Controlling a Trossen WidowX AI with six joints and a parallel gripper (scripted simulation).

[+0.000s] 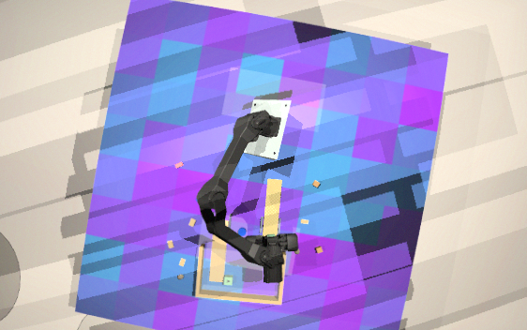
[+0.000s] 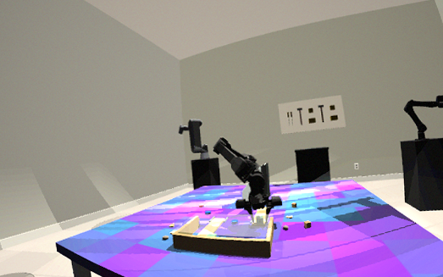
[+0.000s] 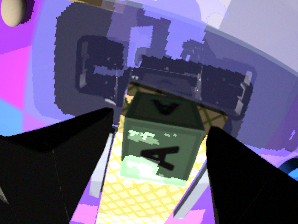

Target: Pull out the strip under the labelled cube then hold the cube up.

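The yellow cross-hatched strip is 100 mm behind my gripper tip, 20 mm to the right of it and 10 mm below it. Round my gripper tip: red piece (200 mm behind, 400 mm to the right, 10 mm below).
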